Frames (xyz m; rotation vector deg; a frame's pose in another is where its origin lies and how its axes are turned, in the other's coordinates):
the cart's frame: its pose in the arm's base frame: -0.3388 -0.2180 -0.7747 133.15 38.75 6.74
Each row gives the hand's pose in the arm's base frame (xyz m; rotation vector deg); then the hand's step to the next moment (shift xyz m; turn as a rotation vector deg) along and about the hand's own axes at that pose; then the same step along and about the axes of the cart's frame.
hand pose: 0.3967 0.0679 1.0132 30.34 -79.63 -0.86
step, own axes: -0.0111 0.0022 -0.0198 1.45 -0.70 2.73
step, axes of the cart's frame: 0.0207 -0.0080 0.0050 -2.91 1.21 -0.31
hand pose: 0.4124 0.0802 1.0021 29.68 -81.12 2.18
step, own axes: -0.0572 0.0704 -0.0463 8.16 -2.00 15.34
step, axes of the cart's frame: 0.0599 -0.0769 -0.0295 -16.12 5.88 -3.40
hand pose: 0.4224 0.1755 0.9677 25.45 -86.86 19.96
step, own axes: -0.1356 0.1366 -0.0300 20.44 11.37 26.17
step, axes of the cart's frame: 0.0456 -0.1894 -0.0026 -27.94 4.14 -20.83
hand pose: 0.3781 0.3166 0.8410 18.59 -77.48 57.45
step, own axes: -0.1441 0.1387 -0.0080 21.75 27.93 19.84
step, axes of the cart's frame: -0.0409 -0.1704 0.0968 -27.30 -12.39 -27.35
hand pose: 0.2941 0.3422 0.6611 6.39 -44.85 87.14
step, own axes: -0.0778 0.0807 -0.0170 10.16 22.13 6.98
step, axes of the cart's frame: -0.0642 -0.0503 0.0787 -17.53 -13.81 -11.99
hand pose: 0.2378 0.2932 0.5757 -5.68 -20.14 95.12
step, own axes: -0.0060 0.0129 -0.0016 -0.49 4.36 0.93
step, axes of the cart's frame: -0.0123 -0.0047 0.0056 -4.19 -1.58 -0.23
